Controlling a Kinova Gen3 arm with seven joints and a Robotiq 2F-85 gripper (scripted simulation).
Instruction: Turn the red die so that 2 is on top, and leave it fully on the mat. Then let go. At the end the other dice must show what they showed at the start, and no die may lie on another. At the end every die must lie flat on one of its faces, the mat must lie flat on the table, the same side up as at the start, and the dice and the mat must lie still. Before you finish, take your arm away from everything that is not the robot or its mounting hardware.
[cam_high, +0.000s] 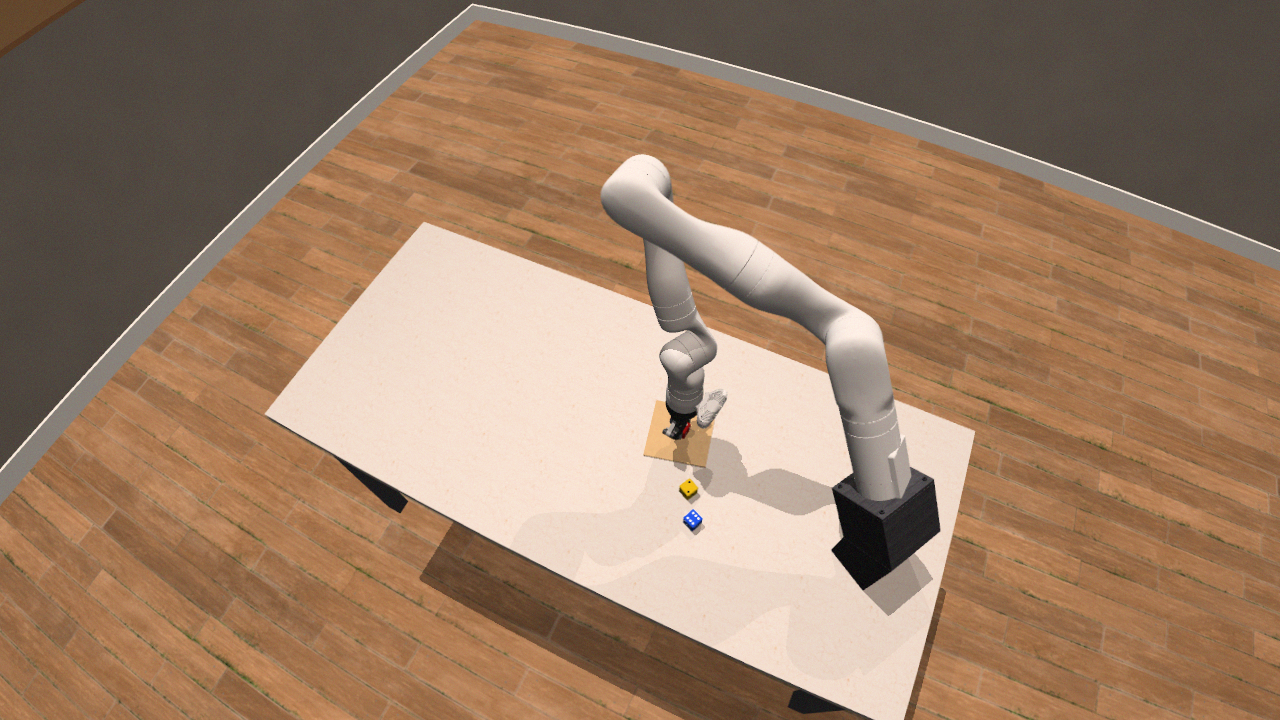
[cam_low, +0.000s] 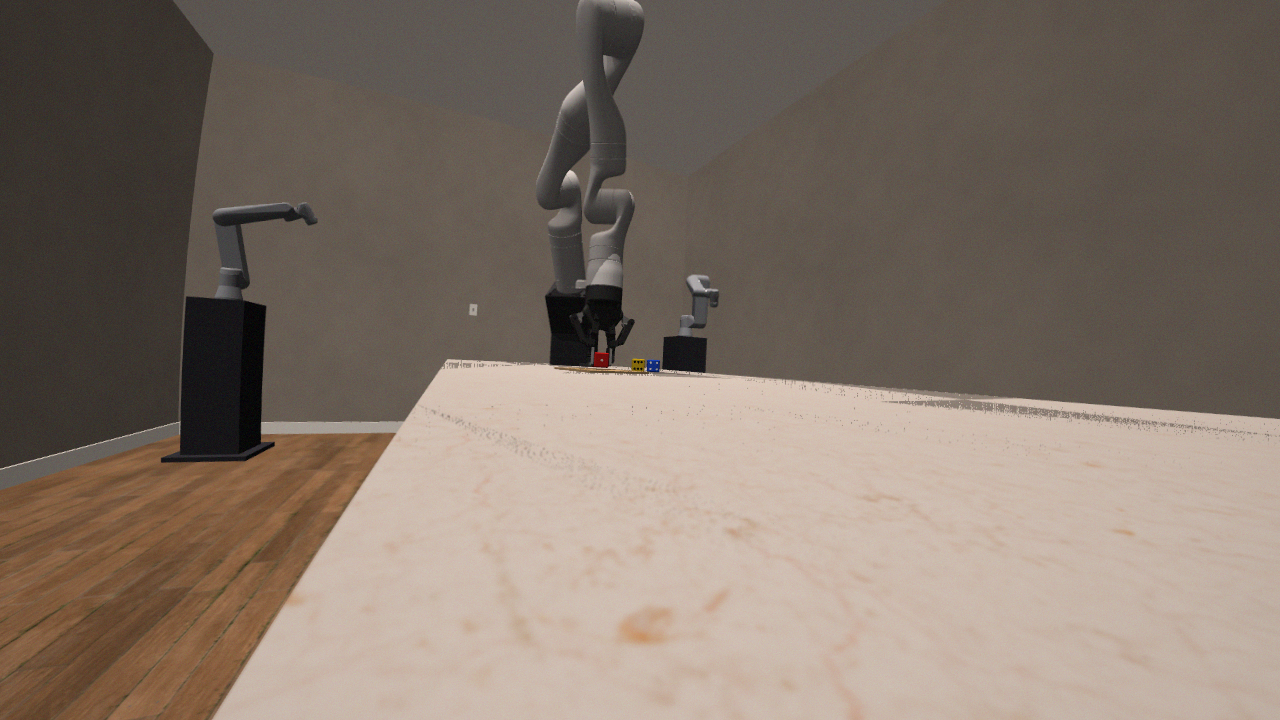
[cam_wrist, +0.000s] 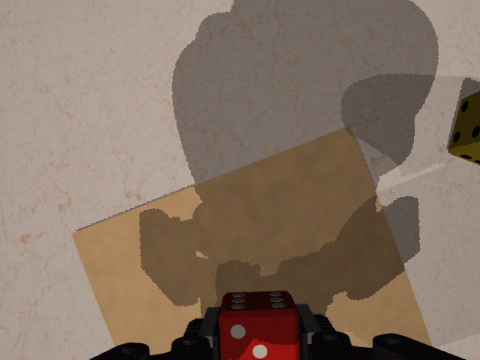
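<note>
Right now my hand is 10 mm above the red die. Also, from my hand: blue die: 180 mm to the left, 110 mm behind, 10 mm below; yellow die: 120 mm to the left, 70 mm behind, 10 mm below; tan mat: 30 mm below.
</note>
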